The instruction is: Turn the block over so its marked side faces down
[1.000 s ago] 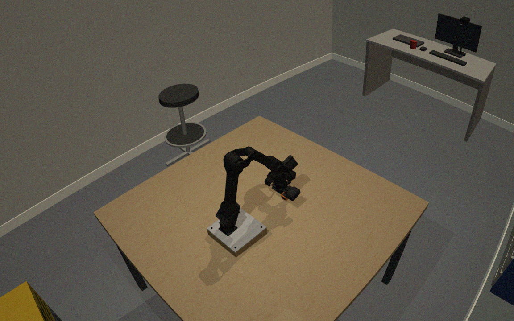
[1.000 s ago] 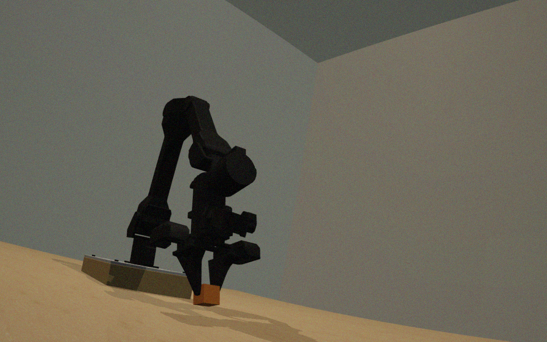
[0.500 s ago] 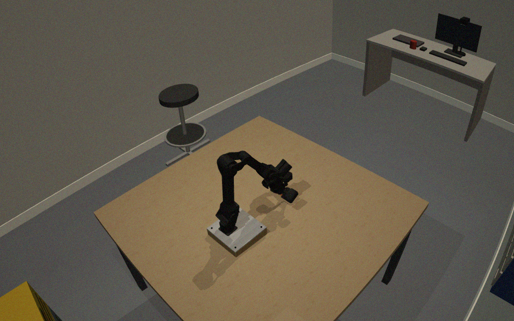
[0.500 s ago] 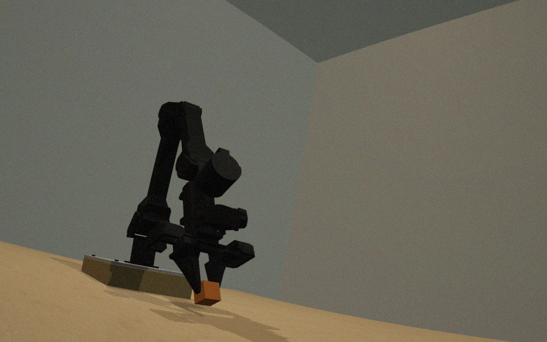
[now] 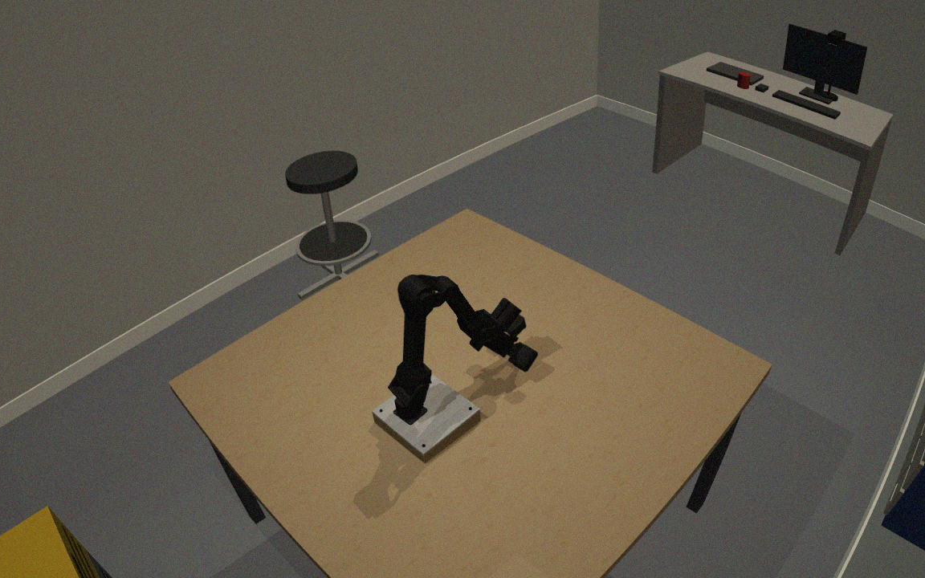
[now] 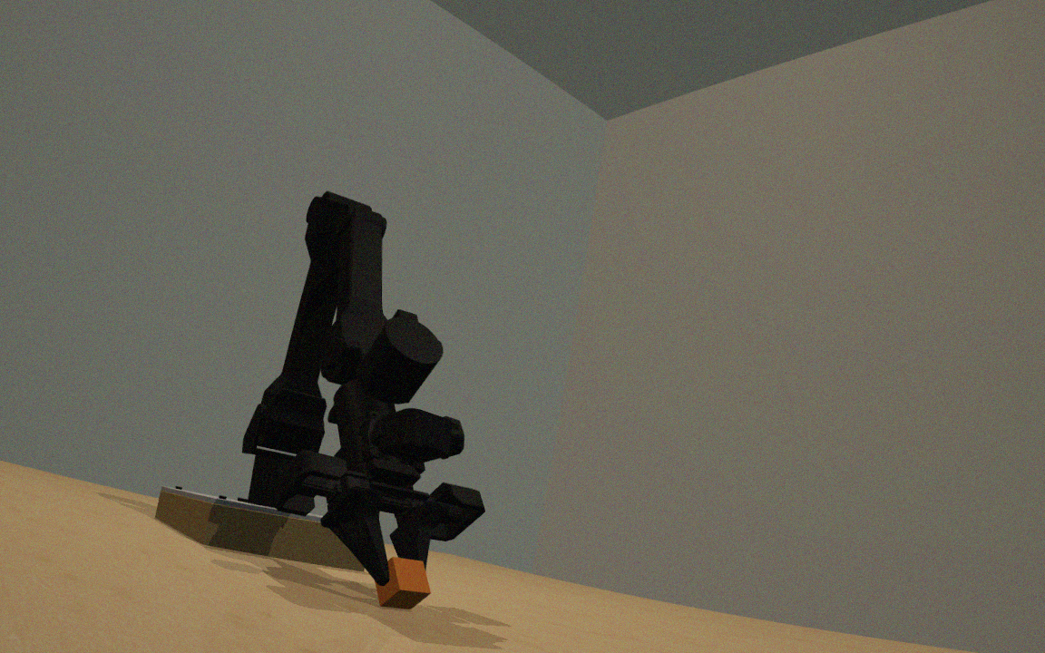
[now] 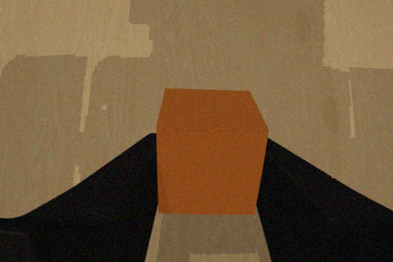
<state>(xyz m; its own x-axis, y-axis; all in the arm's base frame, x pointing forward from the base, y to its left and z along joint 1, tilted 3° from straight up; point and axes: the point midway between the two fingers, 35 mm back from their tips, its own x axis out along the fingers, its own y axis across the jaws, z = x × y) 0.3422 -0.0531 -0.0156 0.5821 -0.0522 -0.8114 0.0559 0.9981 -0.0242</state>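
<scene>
Now: the orange block 10 mm behind my gripper tip.
</scene>
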